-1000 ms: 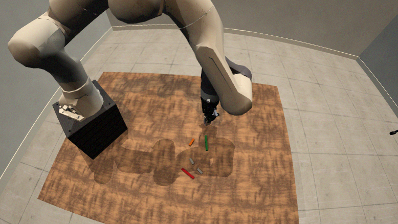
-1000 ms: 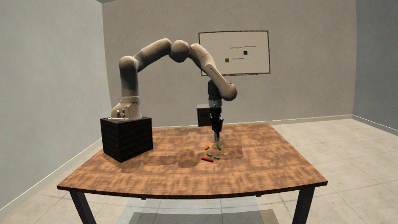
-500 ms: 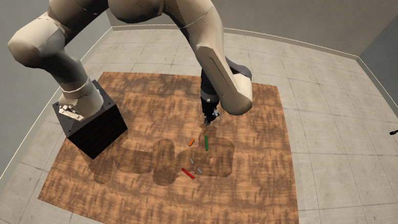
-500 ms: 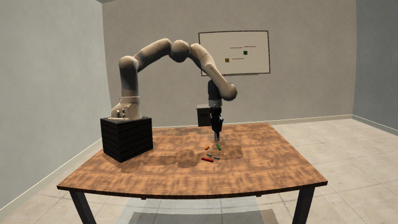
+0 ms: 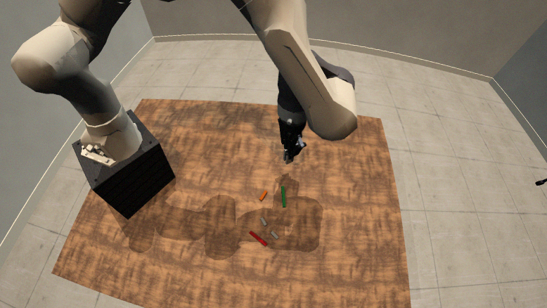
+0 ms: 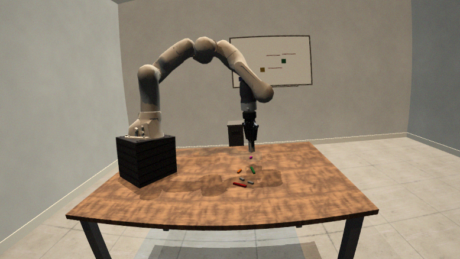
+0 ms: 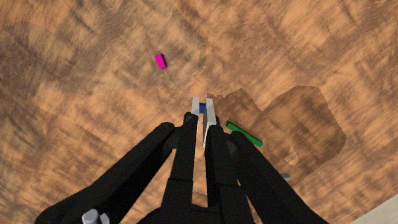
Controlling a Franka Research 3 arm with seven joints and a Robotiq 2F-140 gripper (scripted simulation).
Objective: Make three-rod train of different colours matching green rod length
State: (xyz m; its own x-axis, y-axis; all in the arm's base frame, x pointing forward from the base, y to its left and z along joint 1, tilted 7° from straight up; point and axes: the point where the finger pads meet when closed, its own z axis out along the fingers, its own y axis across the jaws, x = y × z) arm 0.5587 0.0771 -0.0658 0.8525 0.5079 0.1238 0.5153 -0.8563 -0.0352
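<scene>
Right now the magenta rod is 100 mm below my hand and 80 mm to the left of it. Also, from my hand: green rod 110 mm to the right, 100 mm below, 10 mm behind; orange rod 110 mm to the right, 100 mm below, 80 mm behind; blue rod 30 mm below.
</scene>
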